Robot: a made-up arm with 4 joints.
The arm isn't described. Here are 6 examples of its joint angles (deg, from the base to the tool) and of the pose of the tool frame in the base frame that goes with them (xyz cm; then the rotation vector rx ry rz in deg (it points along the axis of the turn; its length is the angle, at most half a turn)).
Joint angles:
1: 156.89 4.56 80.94 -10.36
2: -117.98 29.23 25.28 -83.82
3: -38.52 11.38 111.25 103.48
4: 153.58 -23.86 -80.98 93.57
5: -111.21 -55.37 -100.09 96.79
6: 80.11 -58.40 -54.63 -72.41
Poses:
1: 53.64 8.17 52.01 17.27 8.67 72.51
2: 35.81 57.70 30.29 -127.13 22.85 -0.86
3: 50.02 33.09 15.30 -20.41 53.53 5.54
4: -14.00 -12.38 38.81 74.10 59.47 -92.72
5: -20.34 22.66 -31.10 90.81 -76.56 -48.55
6: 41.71 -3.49 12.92 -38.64 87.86 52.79
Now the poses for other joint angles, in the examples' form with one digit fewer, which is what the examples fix.
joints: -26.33 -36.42 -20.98 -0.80
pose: 7.7 44.9 -22.1 -63.4 -87.3 -103.0
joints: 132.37 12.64 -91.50 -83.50
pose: 39.7 18.3 4.2 -127.7 95.8 72.5
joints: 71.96 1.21 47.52 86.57
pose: 28.3 33.0 0.5 -90.9 -83.2 -65.5
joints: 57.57 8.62 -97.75 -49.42
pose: 36.7 34.6 -13.6 -94.0 73.1 121.9
